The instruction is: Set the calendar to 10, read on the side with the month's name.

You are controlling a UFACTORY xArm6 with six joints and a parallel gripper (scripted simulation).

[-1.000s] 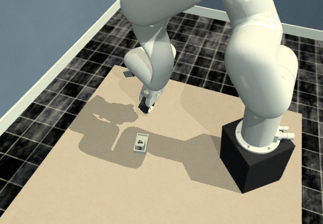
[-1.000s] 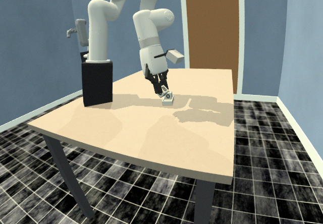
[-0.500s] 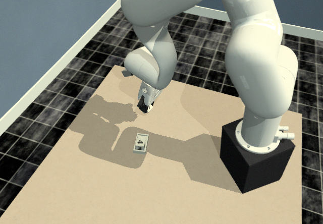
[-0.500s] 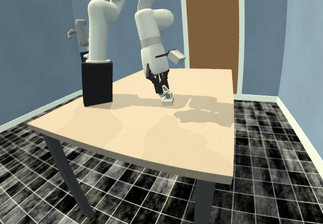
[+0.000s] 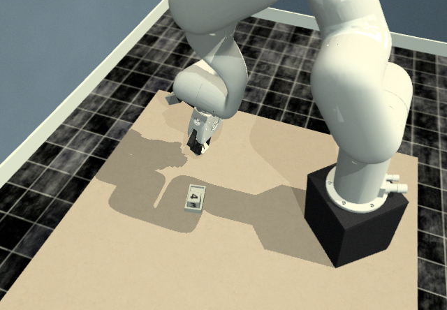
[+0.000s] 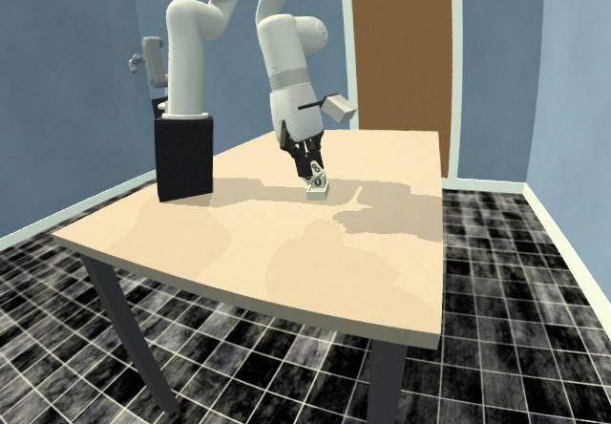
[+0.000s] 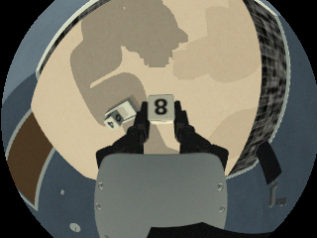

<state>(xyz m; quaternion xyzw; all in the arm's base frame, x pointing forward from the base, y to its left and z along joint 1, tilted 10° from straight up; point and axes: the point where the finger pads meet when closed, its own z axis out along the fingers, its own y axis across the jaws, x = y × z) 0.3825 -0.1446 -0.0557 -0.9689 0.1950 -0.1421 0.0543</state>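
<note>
The tray is 10 mm behind my hand, 110 mm to the left of it and 100 mm below it. Round my hand: white cube 20 mm below.
</note>
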